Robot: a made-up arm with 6 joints. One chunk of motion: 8 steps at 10 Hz.
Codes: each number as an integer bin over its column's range. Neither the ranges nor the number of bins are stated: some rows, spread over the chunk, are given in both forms.
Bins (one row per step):
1: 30 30 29 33 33 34
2: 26 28 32 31 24 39
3: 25 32 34 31 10 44
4: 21 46 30 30 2 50
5: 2 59 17 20 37 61
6: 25 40 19 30 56 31
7: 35 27 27 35 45 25
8: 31 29 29 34 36 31
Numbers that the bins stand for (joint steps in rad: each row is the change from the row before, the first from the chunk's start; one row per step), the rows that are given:
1: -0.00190 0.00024 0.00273 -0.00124 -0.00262 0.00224
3: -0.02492 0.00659 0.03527 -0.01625 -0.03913 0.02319
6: -0.02492 0.03198 -0.06235 -0.02376 0.03389 -0.00405
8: 0.00270 -0.00294 0.00273 0.00627 0.00214 -0.00405
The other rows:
2: -0.02032 -0.00611 0.02225 -0.01625 -0.01690 0.01271
4: -0.04333 0.05103 0.00924 -0.02376 -0.05183 0.03576
5: -0.13079 0.09230 -0.07537 -0.09884 0.00373 0.05881
7: 0.02111 -0.00929 -0.01029 0.01378 0.01643 -0.01662

